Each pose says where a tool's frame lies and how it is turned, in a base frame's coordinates. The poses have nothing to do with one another.
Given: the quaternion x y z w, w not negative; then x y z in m.
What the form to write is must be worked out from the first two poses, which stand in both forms.
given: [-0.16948 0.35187 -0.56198 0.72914 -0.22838 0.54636 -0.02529]
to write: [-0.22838 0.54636 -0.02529 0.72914 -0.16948 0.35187 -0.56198]
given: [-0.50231 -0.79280 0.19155 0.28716 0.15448 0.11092 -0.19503]
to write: [0.15448 0.11092 -0.19503 0.28716 -0.50231 -0.79280 0.19155]
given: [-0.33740 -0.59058 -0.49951 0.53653 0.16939 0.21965 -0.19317]
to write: [0.16939 0.21965 -0.19317 0.53653 -0.33740 -0.59058 -0.49951]
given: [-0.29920 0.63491 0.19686 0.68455 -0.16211 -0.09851 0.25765]
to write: [-0.16211 -0.09851 0.25765 0.68455 -0.29920 0.63491 0.19686]
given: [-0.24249 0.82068 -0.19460 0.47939 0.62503 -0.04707 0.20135]
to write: [0.62503 -0.04707 0.20135 0.47939 -0.24249 0.82068 -0.19460]
